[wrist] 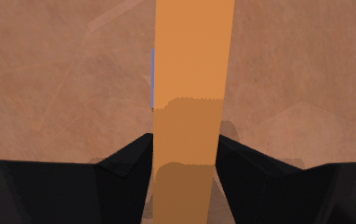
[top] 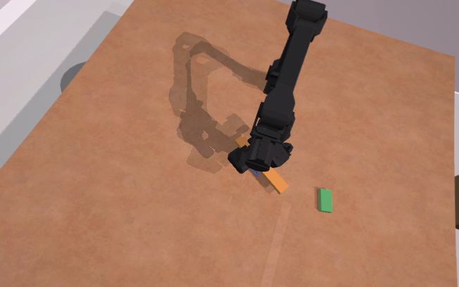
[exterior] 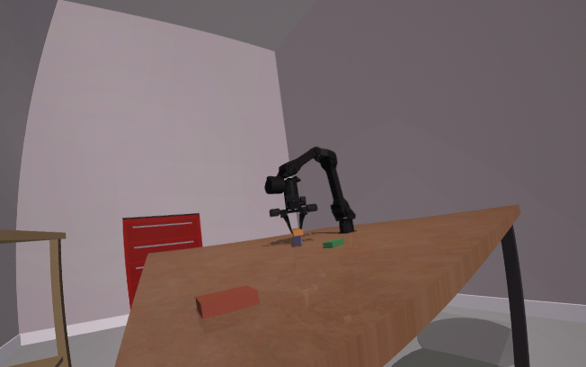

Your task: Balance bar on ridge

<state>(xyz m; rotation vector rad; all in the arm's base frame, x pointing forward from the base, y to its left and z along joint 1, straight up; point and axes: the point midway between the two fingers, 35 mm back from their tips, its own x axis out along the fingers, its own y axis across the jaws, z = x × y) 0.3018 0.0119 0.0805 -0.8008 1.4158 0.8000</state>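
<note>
Now: gripper tip 2 cm to the right of the orange bar and 1 cm short of it. From my gripper tip the other things lie so: green block: 25 cm to the left, 4 cm below, 4 cm ahead; then white ridge: 2 cm to the left, 1 cm below, 1 cm ahead; then red block: 49 cm to the left, 44 cm ahead, 4 cm below.
</note>
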